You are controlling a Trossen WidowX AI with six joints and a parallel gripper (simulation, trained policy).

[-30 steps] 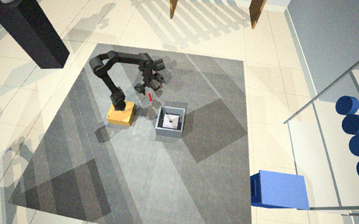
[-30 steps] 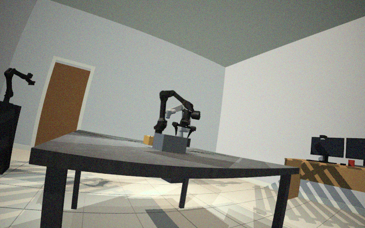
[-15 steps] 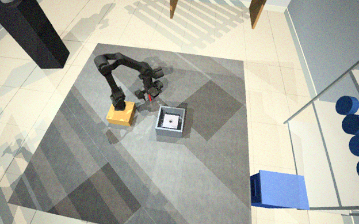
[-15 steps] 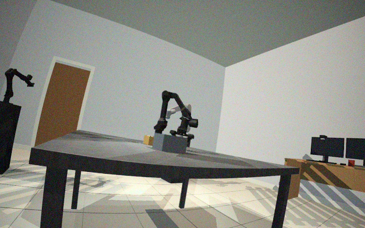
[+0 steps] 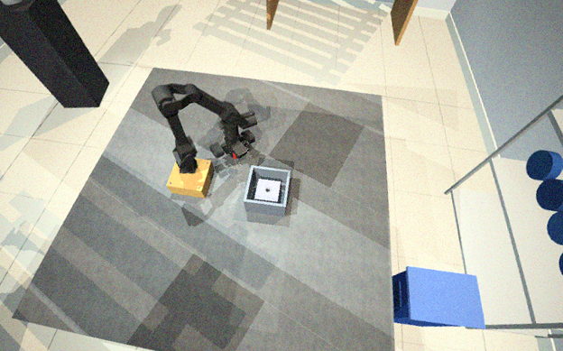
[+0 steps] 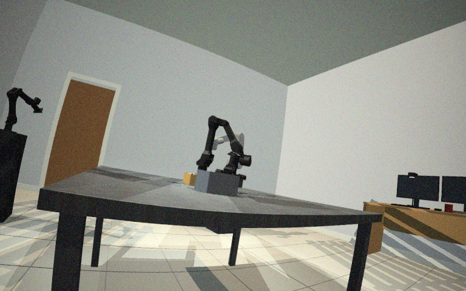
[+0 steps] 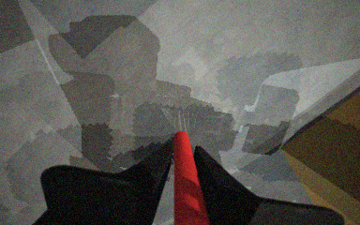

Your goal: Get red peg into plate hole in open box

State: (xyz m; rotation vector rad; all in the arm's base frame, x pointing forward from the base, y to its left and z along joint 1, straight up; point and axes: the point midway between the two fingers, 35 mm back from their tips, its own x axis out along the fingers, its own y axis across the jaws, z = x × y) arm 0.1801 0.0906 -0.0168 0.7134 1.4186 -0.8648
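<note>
My gripper tip is now 19 cm to the left of the white plate, 15 cm short of it and 3 cm below it. From my gripper tip the other things lie so: grey box: 19 cm to the right, 15 cm ahead, 1 cm above; then red peg: 2 cm above.
</note>
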